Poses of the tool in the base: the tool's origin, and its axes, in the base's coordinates. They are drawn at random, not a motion.
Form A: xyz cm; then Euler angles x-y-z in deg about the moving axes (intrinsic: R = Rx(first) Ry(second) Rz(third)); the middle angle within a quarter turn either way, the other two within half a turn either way.
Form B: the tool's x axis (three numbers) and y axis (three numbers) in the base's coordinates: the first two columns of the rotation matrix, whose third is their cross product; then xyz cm. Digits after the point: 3 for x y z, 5 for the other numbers.
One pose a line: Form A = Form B
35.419 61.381 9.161 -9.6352 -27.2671 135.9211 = -0.63856 0.63075 -0.44091 -0.61835 -0.76159 -0.19397 35.419 61.381 9.161
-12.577 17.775 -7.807 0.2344 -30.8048 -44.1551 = 0.61624 -0.69810 0.36457 0.59832 0.71599 0.35967 -12.577 17.775 -7.807
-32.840 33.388 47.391 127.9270 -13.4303 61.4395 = 0.46501 -0.62745 0.62456 -0.85429 -0.13295 0.50250 -32.840 33.388 47.391
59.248 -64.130 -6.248 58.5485 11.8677 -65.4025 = 0.40734 -0.40140 -0.82033 0.88982 0.37670 0.25752 59.248 -64.130 -6.248
